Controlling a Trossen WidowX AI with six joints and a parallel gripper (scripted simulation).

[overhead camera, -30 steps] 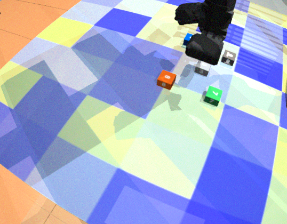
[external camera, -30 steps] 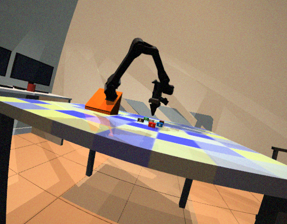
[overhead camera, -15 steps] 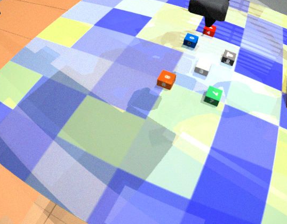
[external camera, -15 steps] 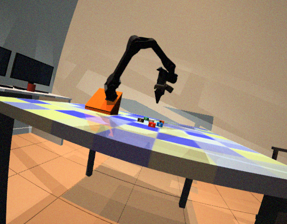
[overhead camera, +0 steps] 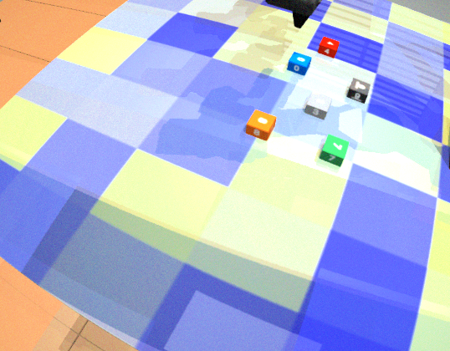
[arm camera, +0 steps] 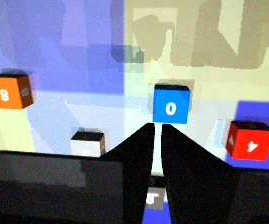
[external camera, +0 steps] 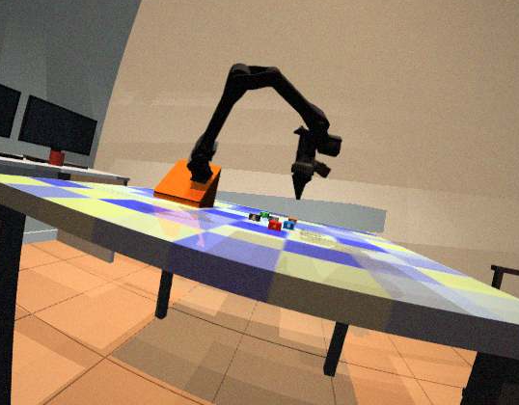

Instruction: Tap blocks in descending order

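My gripper tip is now 10 mm past the blue 0 block, 10 mm to the left of it and 80 mm above it. From my gripper tip the other things lie so: dark block (120 mm behind, 10 mm to the right, 80 mm below); red block (40 mm behind, 100 mm to the right, 80 mm below); orange 8 block (10 mm behind, 150 mm to the left, 80 mm below).
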